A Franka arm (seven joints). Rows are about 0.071 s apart.
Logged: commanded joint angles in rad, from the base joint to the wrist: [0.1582 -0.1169 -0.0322 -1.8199 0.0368 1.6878 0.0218]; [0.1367 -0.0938 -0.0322 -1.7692 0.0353 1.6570 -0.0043]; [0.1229 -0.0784 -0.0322 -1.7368 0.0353 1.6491 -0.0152]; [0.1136 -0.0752 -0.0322 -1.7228 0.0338 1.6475 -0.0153]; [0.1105 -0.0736 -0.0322 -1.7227 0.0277 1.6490 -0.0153]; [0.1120 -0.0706 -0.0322 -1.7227 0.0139 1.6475 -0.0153]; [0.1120 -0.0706 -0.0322 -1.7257 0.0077 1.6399 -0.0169]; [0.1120 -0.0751 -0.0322 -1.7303 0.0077 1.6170 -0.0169]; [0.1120 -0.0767 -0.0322 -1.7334 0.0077 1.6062 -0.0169]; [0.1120 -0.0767 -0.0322 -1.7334 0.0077 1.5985 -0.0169]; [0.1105 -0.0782 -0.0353 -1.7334 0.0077 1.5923 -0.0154]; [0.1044 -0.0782 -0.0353 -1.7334 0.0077 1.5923 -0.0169]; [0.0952 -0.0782 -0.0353 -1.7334 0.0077 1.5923 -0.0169]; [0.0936 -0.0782 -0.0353 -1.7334 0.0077 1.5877 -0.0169]
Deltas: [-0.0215 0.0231 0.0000 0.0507 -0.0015 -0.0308 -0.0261]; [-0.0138 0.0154 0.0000 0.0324 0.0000 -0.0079 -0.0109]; [-0.0093 0.0032 0.0000 0.0140 -0.0015 -0.0016 -0.0001]; [-0.0031 0.0016 0.0000 0.0001 -0.0061 0.0015 0.0000]; [0.0015 0.0030 0.0000 0.0000 -0.0138 -0.0015 0.0000]; [0.0000 0.0000 0.0000 -0.0030 -0.0062 -0.0076 -0.0016]; [0.0000 -0.0045 0.0000 -0.0046 0.0000 -0.0229 0.0000]; [0.0000 -0.0016 0.0000 -0.0031 0.0000 -0.0108 0.0000]; [0.0000 0.0000 0.0000 0.0000 0.0000 -0.0077 0.0000]; [-0.0015 -0.0015 -0.0031 0.0000 0.0000 -0.0062 0.0015]; [-0.0061 0.0000 0.0000 0.0000 0.0000 0.0000 -0.0015]; [-0.0092 0.0000 0.0000 0.0000 0.0000 0.0000 0.0000]; [-0.0016 0.0000 0.0000 0.0000 0.0000 -0.0046 0.0000]
